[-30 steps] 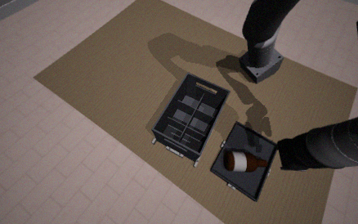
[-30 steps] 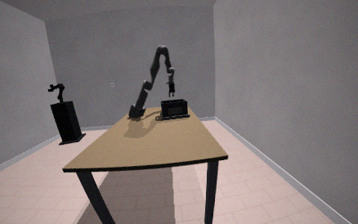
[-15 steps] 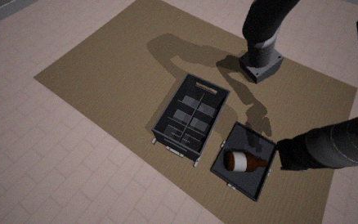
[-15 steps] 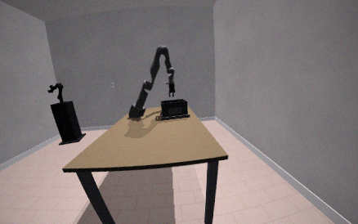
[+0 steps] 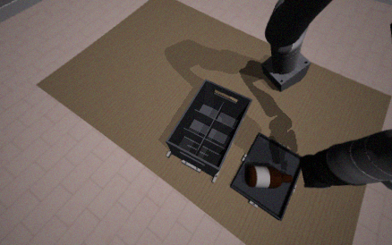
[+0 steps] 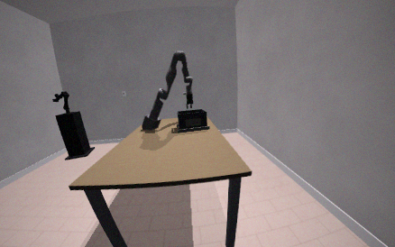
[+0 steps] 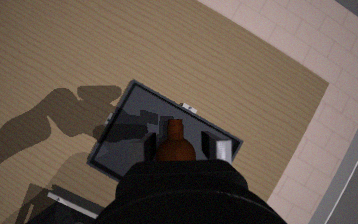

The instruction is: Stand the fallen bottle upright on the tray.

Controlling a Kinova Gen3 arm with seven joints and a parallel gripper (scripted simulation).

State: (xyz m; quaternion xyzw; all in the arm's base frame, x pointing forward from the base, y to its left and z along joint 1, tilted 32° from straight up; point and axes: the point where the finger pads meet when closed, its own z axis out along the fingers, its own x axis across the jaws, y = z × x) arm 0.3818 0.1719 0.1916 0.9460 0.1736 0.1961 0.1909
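My gripper is now 1 cm short of the brown bottle, 5 cm to the left of it and 14 cm above it. The rest, counted from my hand: dark flat tray (1 cm behind, 5 cm to the right, 17 cm below); dark crate (8 cm behind, 31 cm to the right, 10 cm below).
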